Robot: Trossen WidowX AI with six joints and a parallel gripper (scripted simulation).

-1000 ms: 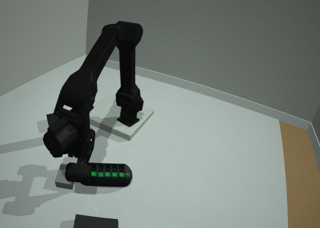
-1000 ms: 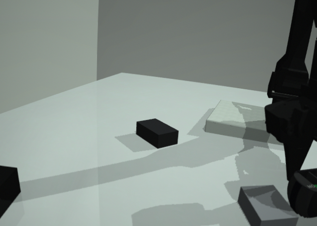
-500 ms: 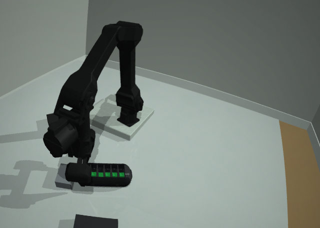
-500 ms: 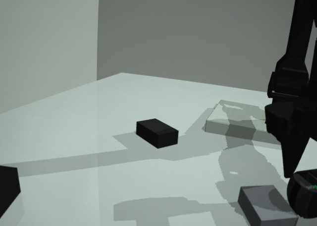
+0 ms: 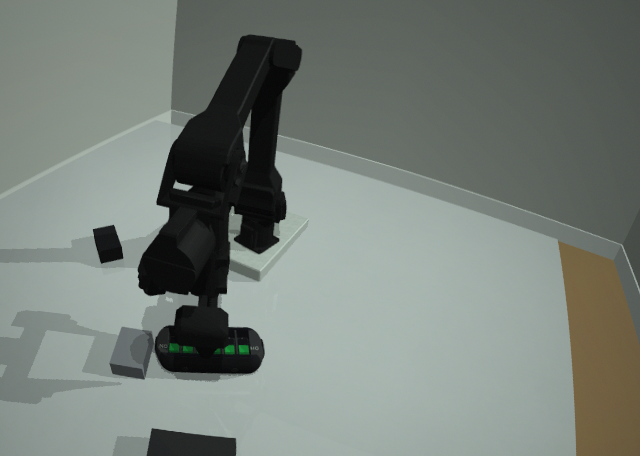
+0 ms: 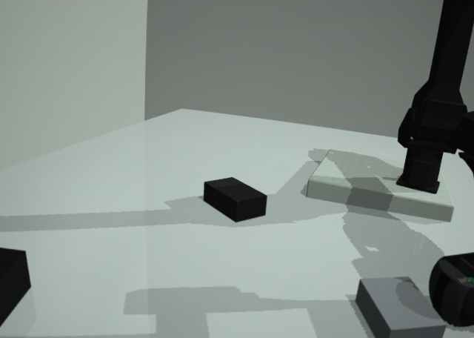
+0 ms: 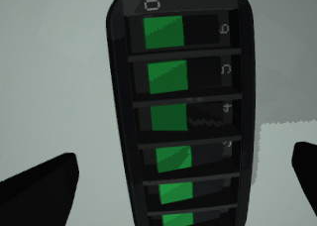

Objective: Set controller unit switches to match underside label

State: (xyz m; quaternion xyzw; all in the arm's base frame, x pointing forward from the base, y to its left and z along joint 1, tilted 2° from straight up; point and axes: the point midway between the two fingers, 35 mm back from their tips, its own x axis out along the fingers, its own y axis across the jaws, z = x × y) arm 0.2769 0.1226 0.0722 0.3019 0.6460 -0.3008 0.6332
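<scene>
Right now my gripper tip is 80 mm short of the grey block, 90 mm to the left of it and 50 mm above it.
</scene>
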